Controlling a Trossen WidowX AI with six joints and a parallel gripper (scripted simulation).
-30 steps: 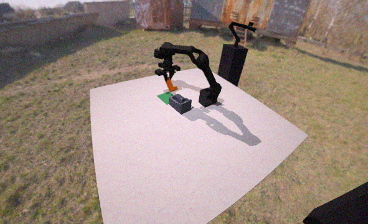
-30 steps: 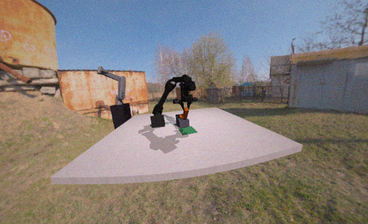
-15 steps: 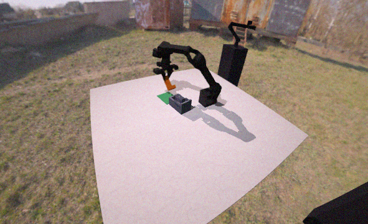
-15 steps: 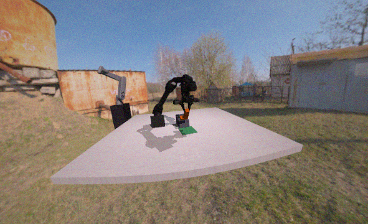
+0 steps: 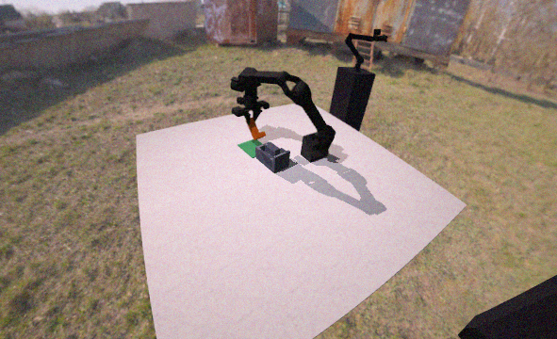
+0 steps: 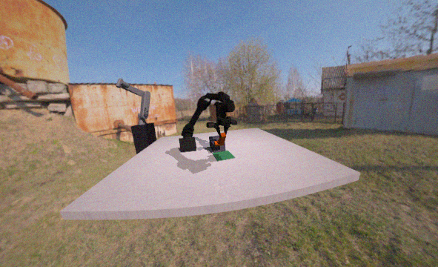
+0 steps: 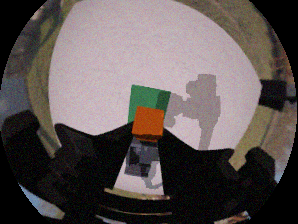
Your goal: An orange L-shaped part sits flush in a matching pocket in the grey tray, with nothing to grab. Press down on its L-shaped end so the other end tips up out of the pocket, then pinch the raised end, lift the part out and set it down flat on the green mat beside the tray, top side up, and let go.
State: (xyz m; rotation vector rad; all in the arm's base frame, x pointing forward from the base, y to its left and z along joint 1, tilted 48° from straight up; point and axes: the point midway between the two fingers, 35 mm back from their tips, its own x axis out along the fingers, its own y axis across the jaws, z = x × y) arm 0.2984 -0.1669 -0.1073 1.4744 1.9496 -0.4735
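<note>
Now: gripper tip 150 mm above the green mat, 20 mm to the right of it and 10 mm past it. Also, from my gripper tip: orange L-shaped part (30 mm to the left, 30 mm below, 20 mm behind).
</note>
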